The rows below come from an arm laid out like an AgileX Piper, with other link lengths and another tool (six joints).
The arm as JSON. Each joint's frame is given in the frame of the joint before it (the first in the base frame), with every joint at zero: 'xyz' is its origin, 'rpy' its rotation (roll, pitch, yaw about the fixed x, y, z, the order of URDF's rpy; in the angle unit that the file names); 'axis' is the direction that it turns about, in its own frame. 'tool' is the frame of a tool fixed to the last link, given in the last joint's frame.
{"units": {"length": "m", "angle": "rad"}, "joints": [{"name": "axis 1", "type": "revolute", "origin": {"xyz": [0.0, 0.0, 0.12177], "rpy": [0.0, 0.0, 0.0]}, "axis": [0.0, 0.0, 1.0]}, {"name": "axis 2", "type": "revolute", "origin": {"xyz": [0.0, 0.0, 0.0], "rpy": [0.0, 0.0, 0.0]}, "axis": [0.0, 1.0, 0.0]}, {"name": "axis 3", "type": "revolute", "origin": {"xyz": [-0.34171, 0.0, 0.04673], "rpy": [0.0, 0.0, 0.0]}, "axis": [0.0, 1.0, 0.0]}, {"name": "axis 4", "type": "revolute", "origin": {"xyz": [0.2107, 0.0, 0.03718], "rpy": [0.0, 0.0, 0.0]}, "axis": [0.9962, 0.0, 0.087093]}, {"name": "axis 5", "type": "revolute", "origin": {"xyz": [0.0, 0.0, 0.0], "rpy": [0.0, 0.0, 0.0]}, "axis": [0.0, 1.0, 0.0]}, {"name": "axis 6", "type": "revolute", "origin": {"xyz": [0.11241, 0.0, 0.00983], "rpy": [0.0, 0.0, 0.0]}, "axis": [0.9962, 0.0, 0.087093]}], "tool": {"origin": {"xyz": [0.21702, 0.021, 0.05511], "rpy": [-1.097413, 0.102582, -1.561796]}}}
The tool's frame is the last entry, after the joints.
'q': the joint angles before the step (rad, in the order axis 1, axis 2, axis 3, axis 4, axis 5, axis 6). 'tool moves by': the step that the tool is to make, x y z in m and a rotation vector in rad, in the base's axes. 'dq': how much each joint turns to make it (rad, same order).
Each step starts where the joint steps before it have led.
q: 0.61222, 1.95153, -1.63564, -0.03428, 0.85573, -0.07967
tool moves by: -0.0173, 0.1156, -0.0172, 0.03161, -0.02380, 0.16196
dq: 0.16283, 0.18277, -0.23564, 0.01027, 0.01437, -0.00185
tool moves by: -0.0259, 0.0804, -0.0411, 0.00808, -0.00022, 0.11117
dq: 0.10960, 0.17414, -0.17438, 0.00693, -0.00591, -0.00308
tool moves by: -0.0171, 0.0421, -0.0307, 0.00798, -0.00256, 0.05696
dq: 0.05559, 0.10709, -0.09394, 0.00391, -0.02105, -0.00205
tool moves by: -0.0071, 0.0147, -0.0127, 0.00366, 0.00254, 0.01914
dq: 0.01859, 0.04257, -0.03916, 0.00516, -0.00491, -0.00171
